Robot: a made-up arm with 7 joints. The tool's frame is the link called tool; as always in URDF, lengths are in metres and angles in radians. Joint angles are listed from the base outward.
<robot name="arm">
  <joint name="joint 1" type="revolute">
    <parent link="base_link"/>
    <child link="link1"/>
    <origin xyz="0 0 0.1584"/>
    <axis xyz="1 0 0"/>
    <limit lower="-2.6" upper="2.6"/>
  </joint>
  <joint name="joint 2" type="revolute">
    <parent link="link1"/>
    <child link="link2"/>
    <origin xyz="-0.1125 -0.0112 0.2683"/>
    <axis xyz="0 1 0"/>
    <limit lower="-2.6" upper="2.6"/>
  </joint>
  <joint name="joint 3" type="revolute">
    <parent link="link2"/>
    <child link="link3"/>
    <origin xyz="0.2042 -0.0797 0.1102"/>
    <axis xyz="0 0 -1"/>
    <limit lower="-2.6" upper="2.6"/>
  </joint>
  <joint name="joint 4" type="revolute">
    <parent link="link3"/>
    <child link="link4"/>
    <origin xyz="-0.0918 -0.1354 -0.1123"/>
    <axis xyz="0 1 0"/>
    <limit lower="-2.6" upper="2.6"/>
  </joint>
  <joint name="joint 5" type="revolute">
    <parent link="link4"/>
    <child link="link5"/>
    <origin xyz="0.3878 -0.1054 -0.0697"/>
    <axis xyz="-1 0 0"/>
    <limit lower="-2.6" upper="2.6"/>
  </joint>
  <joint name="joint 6" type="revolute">
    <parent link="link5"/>
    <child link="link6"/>
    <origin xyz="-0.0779 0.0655 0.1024"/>
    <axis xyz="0 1 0"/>
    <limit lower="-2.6" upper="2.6"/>
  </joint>
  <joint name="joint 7" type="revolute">
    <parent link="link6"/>
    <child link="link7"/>
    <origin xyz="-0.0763 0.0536 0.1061"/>
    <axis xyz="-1 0 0"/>
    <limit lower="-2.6" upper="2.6"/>
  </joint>
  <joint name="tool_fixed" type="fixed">
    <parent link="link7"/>
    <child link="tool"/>
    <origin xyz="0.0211 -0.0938 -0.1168"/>
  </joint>
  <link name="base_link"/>
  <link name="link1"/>
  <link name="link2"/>
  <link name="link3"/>
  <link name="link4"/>
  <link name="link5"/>
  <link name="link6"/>
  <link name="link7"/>
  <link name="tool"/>
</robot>
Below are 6 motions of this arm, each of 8 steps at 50 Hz.
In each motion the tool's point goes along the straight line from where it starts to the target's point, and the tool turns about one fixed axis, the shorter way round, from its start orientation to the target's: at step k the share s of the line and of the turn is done. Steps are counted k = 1, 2, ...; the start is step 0. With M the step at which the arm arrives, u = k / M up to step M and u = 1 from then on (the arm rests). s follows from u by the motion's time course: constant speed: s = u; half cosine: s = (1 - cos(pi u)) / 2; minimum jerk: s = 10 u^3 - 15 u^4 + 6 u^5.
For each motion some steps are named. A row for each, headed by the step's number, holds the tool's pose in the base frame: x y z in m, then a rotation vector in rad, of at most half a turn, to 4 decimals.
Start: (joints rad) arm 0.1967 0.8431 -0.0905 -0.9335 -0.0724 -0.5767 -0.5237
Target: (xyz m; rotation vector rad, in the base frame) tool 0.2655 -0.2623 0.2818 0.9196 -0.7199 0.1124
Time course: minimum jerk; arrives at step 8
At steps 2, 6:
2: 0.2578 -0.2587 0.2837 0.8569 -0.6773 0.1276
6: 0.2646 -0.2619 0.2820 0.9124 -0.7150 0.1142

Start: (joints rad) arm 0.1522 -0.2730 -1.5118 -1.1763 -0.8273 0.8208 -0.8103
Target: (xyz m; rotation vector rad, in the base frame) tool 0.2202 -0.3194 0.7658 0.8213 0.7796 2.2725
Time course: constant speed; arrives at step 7
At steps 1, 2, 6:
1: 0.2279 -0.3018 0.7582 0.8630 0.7086 2.2597
2: 0.2266 -0.3048 0.7594 0.8561 0.7204 2.2620
6: 0.2215 -0.3165 0.7645 0.8283 0.7678 2.2705

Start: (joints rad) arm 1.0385 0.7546 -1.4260 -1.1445 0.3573 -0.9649 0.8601
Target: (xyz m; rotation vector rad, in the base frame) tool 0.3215 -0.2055 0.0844 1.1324 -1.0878 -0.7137
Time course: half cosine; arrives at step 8
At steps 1, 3, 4, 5, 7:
1: 0.3297 -0.1952 0.0668 1.3065 -1.0190 -0.9016
3: 0.3274 -0.1981 0.0717 1.2580 -1.0399 -0.8487
4: 0.3258 -0.2002 0.0753 1.2234 -1.0539 -0.8113
5: 0.3241 -0.2022 0.0788 1.1887 -1.0674 -0.7739
7: 0.3218 -0.2051 0.0837 1.1394 -1.0854 -0.7211

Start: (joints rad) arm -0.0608 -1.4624 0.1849 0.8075 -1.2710 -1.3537 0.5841
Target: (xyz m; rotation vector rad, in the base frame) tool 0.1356 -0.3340 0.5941 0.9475 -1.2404 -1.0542
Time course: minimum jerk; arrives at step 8
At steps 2, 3, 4, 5, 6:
2: 0.1308 -0.3664 0.5922 1.0309 -1.3431 -1.0271
3: 0.1318 -0.3602 0.5926 1.0150 -1.3235 -1.0326
4: 0.1329 -0.3521 0.5931 0.9940 -1.2977 -1.0395
5: 0.1341 -0.3440 0.5935 0.9731 -1.2720 -1.0463
6: 0.1351 -0.3377 0.5939 0.9571 -1.2523 -1.0513

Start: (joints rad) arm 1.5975 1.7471 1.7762 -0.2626 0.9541 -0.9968 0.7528
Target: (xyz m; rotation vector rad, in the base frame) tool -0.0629 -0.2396 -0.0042 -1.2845 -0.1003 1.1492
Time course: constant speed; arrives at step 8
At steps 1, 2, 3, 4, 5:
1: -0.0523 -0.2407 -0.0070 -1.2714 -0.0873 1.1341
2: -0.0538 -0.2406 -0.0066 -1.2733 -0.0891 1.1363
3: -0.0553 -0.2404 -0.0062 -1.2752 -0.0910 1.1384
4: -0.0568 -0.2402 -0.0058 -1.2770 -0.0928 1.1406
5: -0.0584 -0.2401 -0.0054 -1.2789 -0.0947 1.1427

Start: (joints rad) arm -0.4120 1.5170 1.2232 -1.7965 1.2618 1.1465 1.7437
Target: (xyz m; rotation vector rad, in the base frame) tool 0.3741 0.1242 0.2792 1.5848 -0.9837 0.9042
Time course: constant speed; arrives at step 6
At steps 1, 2, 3, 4, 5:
1: 0.3703 0.1361 0.2704 1.5786 -0.9303 0.8997
2: 0.3711 0.1337 0.2722 1.5799 -0.9410 0.9006
3: 0.3718 0.1313 0.2739 1.5811 -0.9516 0.9015
4: 0.3726 0.1289 0.2757 1.5824 -0.9623 0.9024
5: 0.3733 0.1266 0.2774 1.5836 -0.9730 0.9033

